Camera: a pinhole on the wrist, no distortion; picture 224 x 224 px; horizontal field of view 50.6 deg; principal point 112.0 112.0 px. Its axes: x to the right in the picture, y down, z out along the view. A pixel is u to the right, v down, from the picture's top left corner.
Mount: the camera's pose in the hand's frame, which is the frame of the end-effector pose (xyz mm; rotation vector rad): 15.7 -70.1 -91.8 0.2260 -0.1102 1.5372
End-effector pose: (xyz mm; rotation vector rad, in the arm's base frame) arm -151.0 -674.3 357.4 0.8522 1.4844 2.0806
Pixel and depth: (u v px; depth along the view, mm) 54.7 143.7 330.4
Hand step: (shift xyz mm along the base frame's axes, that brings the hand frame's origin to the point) 158.3 211.1 -157.7
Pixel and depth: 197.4 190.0 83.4
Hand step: 2.1 14.3 -56.5
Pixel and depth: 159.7 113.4 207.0
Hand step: 62.0 124.1 -35.2
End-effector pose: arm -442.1 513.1 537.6 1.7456 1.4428 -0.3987
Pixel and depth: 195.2 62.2 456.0
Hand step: 126.1 -184.4 -340.8
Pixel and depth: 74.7 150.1 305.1
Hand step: -121.8 -155.8 -183.3
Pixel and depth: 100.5 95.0 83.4
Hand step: -79.8 28.0 -47.0
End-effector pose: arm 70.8 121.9 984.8 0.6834 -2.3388 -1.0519
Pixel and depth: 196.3 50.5 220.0
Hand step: -140.4 -7.5 -91.7
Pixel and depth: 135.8 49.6 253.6
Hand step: -146.5 -36.7 -147.5
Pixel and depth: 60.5 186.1 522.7
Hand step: -88.8 120.1 -489.4
